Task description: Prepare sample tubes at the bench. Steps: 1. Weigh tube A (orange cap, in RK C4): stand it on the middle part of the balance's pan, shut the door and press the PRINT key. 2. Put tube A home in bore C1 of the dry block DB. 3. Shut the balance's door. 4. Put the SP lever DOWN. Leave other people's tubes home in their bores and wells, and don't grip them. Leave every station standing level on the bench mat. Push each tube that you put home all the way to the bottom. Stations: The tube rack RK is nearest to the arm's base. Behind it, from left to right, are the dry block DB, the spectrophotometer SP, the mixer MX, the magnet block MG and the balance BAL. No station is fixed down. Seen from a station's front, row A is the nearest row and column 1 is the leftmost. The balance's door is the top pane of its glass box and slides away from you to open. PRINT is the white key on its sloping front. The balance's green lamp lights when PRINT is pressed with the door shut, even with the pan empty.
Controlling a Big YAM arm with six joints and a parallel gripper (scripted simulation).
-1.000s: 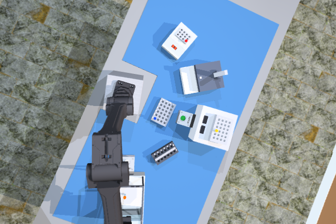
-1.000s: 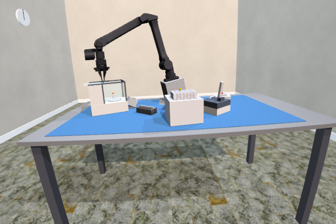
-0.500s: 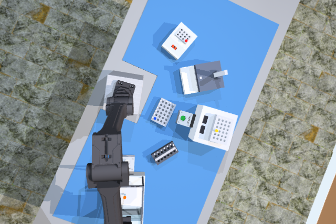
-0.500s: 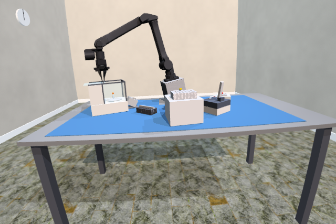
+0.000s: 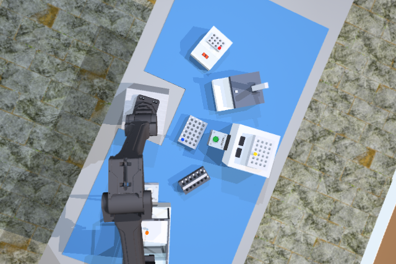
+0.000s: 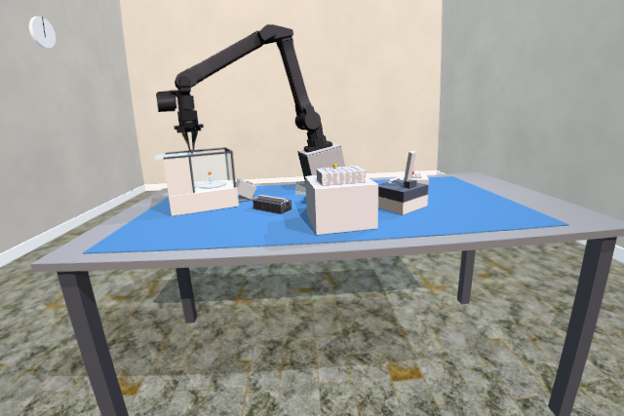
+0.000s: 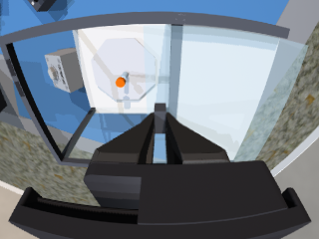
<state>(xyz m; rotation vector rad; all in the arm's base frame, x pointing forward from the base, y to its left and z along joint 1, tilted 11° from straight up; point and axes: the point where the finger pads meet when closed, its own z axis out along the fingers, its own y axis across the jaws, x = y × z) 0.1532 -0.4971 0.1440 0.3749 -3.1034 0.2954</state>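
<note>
My gripper is now 1 cm short of the balance door, 3 cm to the left of it and 1 cm above it. Also, from my hand: tube rack RK 6 cm ahead, 49 cm to the left, 21 cm below; white key 5 cm behind, 20 cm to the left, 15 cm below; black magnet block 13 cm ahead, 28 cm to the left, 20 cm below.
</note>
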